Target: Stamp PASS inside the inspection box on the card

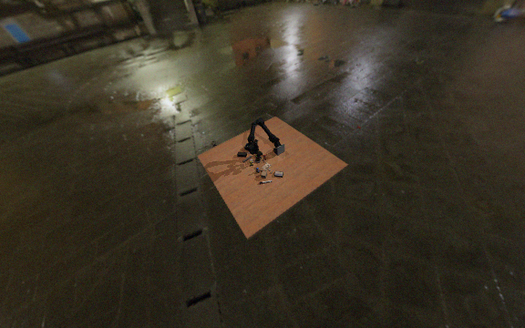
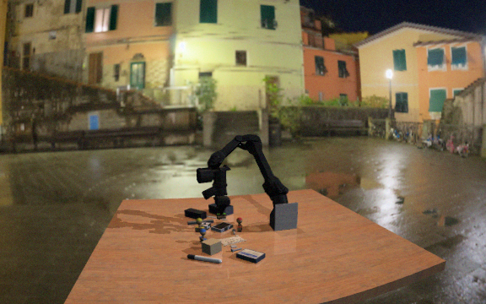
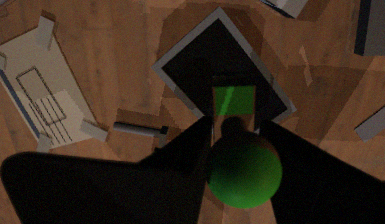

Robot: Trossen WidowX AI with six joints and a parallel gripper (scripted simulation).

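The ink pad lies 70 mm below my gripper tip. The rest, counted from my gripper tip: PASS stamp: right at my gripper tip; then red-knob stamp: 80 mm behind, 60 mm below, 30 mm to the left; then yellow stamp: 100 mm ahead, 60 mm below, 40 mm to the left.
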